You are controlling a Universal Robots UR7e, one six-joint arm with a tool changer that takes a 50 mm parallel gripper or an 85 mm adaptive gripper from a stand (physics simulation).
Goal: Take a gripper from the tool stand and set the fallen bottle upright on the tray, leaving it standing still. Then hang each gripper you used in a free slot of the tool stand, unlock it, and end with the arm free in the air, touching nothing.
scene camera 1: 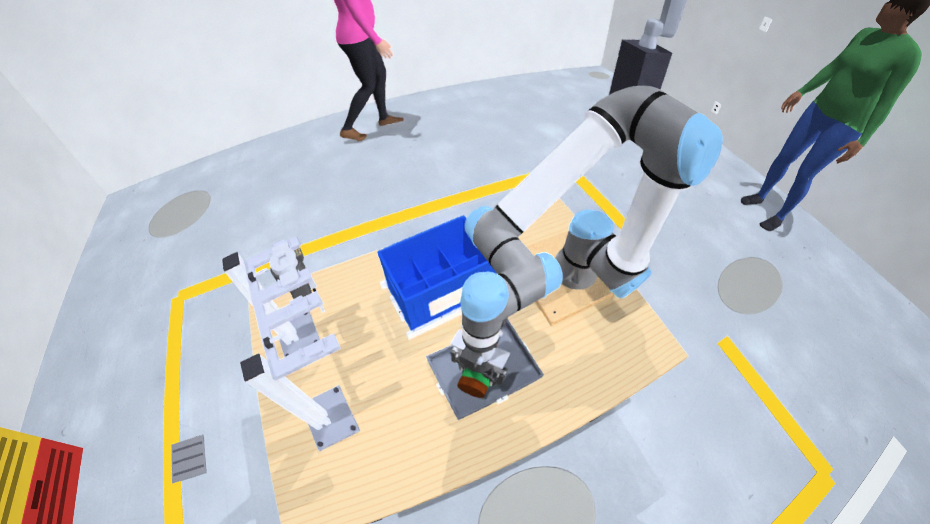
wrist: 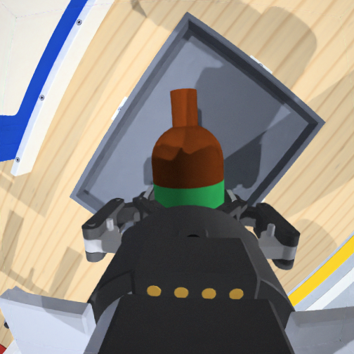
Labels:
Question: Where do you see a gripper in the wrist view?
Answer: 190, 251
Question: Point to a gripper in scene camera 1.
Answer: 491, 368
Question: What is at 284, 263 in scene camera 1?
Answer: A gripper.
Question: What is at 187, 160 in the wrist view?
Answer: A brown bottle.

